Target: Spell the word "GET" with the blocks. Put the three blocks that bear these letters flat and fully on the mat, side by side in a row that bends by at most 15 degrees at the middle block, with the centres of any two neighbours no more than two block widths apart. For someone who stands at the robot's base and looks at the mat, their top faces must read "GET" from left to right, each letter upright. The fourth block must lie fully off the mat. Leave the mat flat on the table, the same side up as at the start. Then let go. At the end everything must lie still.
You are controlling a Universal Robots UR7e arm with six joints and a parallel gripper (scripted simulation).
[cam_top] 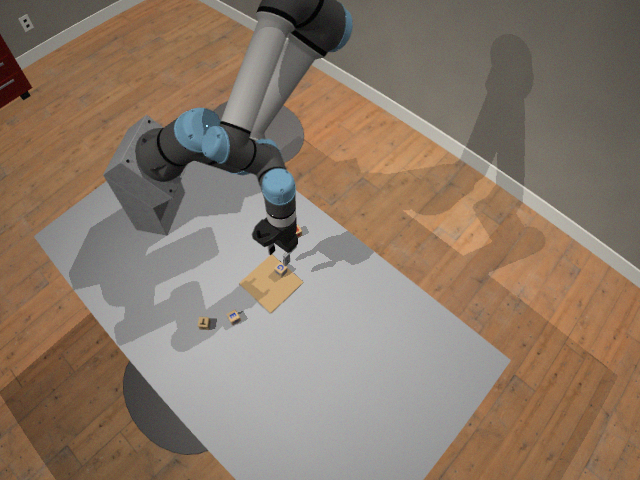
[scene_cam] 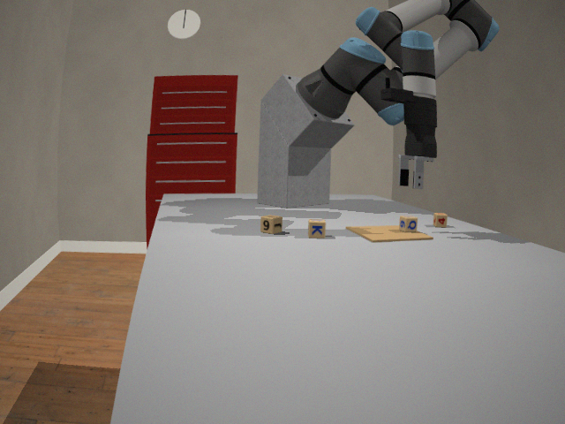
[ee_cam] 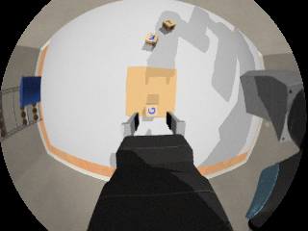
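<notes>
My hand is 190 mm to the left of the E block, 100 mm above it and 80 mm short of it. From my hand the other things lie so: tan mat: 110 mm below, 40 mm to the right, 20 mm ahead.
</notes>
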